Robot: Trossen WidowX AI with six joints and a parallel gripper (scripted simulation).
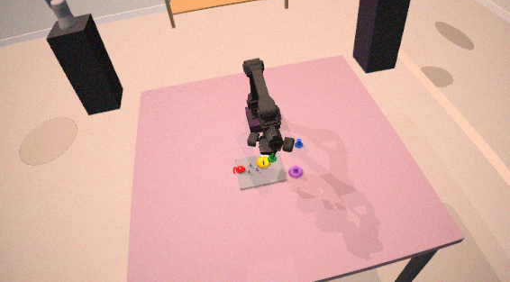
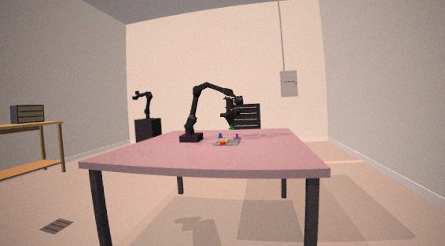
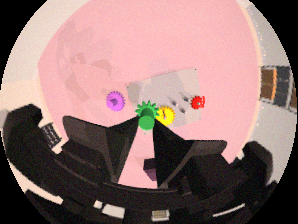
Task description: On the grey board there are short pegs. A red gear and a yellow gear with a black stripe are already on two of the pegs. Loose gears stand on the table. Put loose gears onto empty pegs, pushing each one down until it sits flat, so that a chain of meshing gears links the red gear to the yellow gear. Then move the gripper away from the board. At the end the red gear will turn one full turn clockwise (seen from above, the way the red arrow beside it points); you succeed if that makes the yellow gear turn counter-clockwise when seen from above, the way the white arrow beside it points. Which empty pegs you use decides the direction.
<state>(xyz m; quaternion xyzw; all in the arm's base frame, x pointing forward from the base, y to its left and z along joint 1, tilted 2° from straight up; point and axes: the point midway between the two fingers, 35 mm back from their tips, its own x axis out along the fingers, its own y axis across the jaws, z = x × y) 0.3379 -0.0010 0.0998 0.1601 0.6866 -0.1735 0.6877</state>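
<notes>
My gripper tip is 140 mm to the left of the red gear, 100 mm above it and 40 mm past it. The rest, counted from my gripper tip: yellow gear: 100 mm below, 50 mm behind, 30 mm to the right; purple gear: 100 mm to the left, 100 mm below, 30 mm ahead; green gear: 10 mm below.
</notes>
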